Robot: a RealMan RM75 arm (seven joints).
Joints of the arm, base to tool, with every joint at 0 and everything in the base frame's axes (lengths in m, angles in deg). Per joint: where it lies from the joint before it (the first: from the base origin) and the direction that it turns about. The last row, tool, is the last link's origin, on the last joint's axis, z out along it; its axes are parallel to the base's.
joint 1: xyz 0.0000 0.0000 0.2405 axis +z
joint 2: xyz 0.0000 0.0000 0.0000 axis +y
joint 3: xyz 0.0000 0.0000 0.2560 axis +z
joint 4: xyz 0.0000 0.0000 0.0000 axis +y
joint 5: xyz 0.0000 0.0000 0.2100 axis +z
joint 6: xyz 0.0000 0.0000 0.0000 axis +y
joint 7: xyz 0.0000 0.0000 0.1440 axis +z
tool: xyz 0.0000 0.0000 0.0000
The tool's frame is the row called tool.
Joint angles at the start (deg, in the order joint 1, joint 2, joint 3, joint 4, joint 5, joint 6, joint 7): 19.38 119.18 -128.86 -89.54 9.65 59.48 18.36
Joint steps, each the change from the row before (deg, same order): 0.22 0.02 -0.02 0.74 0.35 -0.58 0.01; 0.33 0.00 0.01 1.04 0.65 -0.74 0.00; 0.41 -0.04 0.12 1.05 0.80 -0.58 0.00; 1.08 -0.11 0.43 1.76 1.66 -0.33 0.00; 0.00 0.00 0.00 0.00 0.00 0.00 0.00; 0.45 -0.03 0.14 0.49 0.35 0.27 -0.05; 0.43 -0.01 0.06 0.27 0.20 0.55 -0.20; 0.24 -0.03 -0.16 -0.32 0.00 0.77 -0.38; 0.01 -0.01 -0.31 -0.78 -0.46 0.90 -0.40; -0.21 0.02 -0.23 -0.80 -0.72 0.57 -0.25
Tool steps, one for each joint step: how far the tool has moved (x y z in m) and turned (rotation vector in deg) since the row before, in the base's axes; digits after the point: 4 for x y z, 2 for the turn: 0.0012 0.0006 -0.0017 -0.15 0.15 -0.13; 0.0019 0.0008 -0.0023 -0.27 0.23 -0.31; 0.0021 0.0011 -0.0019 -0.27 0.19 -0.48; 0.0032 0.0027 -0.0022 -0.57 0.09 -1.10; 0.0000 0.0000 0.0000 0.00 0.00 0.00; 0.0010 0.0010 -0.0002 -0.22 -0.33 -0.27; 0.0004 0.0005 0.0000 -0.34 -0.55 -0.05; -0.0011 -0.0008 0.0003 -0.49 -0.60 0.41; -0.0020 -0.0015 0.0009 -0.38 -0.70 0.77; -0.0017 -0.0011 0.0012 -0.01 -0.48 0.74
